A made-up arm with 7 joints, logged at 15 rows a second.
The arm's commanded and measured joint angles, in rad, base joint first. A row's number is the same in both.
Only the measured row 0 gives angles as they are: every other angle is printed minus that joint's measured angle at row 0.
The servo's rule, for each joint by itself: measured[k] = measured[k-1] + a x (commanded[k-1-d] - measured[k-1]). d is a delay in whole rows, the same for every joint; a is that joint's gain. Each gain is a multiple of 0.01, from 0.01 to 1. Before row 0 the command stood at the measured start. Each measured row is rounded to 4 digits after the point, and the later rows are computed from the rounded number. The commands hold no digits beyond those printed.
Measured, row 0:
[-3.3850 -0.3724 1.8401 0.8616 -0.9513 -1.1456 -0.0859]
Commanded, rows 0 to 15:
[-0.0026 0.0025 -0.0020 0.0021 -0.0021 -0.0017 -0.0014]
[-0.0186 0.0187 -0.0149 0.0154 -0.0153 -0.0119 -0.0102]
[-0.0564 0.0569 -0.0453 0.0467 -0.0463 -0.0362 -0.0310]
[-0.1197 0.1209 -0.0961 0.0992 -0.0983 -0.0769 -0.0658]
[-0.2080 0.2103 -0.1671 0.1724 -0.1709 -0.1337 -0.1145]
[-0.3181 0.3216 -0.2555 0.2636 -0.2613 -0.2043 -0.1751]
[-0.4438 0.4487 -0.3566 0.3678 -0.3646 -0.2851 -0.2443]
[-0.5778 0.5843 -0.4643 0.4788 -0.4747 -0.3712 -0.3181]
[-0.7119 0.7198 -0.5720 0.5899 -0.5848 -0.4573 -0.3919]
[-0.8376 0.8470 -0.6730 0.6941 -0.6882 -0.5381 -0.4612]
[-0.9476 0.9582 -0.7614 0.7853 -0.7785 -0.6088 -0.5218]
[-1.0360 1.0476 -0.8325 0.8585 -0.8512 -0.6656 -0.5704]
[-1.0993 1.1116 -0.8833 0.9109 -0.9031 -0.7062 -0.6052]
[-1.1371 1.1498 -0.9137 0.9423 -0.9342 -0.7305 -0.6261]
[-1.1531 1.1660 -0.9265 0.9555 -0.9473 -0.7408 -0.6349]
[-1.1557 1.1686 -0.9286 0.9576 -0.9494 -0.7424 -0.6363]
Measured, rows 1 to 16:
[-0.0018 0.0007 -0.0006 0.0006 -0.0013 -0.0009 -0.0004]
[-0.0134 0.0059 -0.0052 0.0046 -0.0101 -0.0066 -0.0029]
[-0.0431 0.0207 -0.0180 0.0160 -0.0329 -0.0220 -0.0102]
[-0.0960 0.0498 -0.0430 0.0385 -0.0741 -0.0505 -0.0247]
[-0.1733 0.0963 -0.0827 0.0747 -0.1351 -0.0938 -0.0480]
[-0.2732 0.1616 -0.1380 0.1257 -0.2146 -0.1513 -0.0810]
[-0.3909 0.2449 -0.2080 0.1911 -0.3091 -0.2209 -0.1235]
[-0.5199 0.3433 -0.2900 0.2688 -0.4134 -0.2991 -0.1741]
[-0.6524 0.4525 -0.3802 0.3555 -0.5214 -0.3814 -0.2307]
[-0.7802 0.5669 -0.4739 0.4469 -0.6265 -0.4629 -0.2906]
[-0.8957 0.6804 -0.5659 0.5383 -0.7223 -0.5388 -0.3507]
[-0.9925 0.7869 -0.6512 0.6248 -0.8035 -0.6047 -0.4078]
[-1.0662 0.8811 -0.7255 0.7020 -0.8662 -0.6575 -0.4591]
[-1.1151 0.9590 -0.7857 0.7669 -0.9090 -0.6955 -0.5025]
[-1.1413 1.0190 -0.8308 0.8178 -0.9331 -0.7191 -0.5369]
[-1.1512 1.0624 -0.8621 0.8555 -0.9434 -0.7312 -0.5627]
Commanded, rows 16 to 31:
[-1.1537 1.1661 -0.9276 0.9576 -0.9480 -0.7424 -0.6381]
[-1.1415 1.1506 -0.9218 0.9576 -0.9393 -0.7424 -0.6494]
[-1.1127 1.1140 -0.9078 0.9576 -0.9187 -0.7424 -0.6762]
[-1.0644 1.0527 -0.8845 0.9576 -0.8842 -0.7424 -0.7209]
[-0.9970 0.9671 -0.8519 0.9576 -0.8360 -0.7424 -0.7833]
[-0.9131 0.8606 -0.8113 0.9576 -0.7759 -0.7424 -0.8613]
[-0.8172 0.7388 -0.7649 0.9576 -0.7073 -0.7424 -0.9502]
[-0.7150 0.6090 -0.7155 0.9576 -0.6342 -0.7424 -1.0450]
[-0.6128 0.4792 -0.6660 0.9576 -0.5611 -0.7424 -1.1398]
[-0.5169 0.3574 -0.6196 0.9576 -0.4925 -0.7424 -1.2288]
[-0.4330 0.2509 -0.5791 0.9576 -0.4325 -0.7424 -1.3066]
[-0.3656 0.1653 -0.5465 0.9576 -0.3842 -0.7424 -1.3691]
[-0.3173 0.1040 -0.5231 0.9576 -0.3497 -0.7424 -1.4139]
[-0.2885 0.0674 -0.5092 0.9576 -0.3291 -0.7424 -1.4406]
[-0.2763 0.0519 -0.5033 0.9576 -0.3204 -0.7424 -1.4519]
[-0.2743 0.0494 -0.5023 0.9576 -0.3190 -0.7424 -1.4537]
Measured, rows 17 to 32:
[-1.1529 1.0925 -0.8831 0.8831 -0.9463 -0.7370 -0.5823]
[-1.1450 1.1093 -0.8955 0.9032 -0.9419 -0.7398 -0.5997]
[-1.1227 1.1107 -0.8994 0.9179 -0.9273 -0.7412 -0.6196]
[-1.0825 1.0939 -0.8946 0.9286 -0.9001 -0.7418 -0.6459]
[-1.0235 1.0571 -0.8809 0.9364 -0.8597 -0.7421 -0.6816]
[-0.9473 1.0001 -0.8586 0.9421 -0.8069 -0.7423 -0.7283]
[-0.8575 0.9243 -0.8286 0.9463 -0.7442 -0.7424 -0.7860]
[-0.7592 0.8329 -0.7924 0.9494 -0.6749 -0.7424 -0.8533]
[-0.6582 0.7303 -0.7520 0.9516 -0.6032 -0.7424 -0.9278]
[-0.5607 0.6222 -0.7096 0.9532 -0.5335 -0.7424 -1.0061]
[-0.4726 0.5145 -0.6678 0.9544 -0.4699 -0.7424 -1.0842]
[-0.3988 0.4132 -0.6290 0.9553 -0.4159 -0.7424 -1.1583]
[-0.3426 0.3235 -0.5951 0.9559 -0.3742 -0.7424 -1.2248]
[-0.3053 0.2492 -0.5676 0.9564 -0.3458 -0.7424 -1.2809]
[-0.2853 0.1920 -0.5470 0.9567 -0.3298 -0.7424 -1.3254]
[-0.2777 0.1506 -0.5327 0.9569 -0.3230 -0.7424 -1.3588]

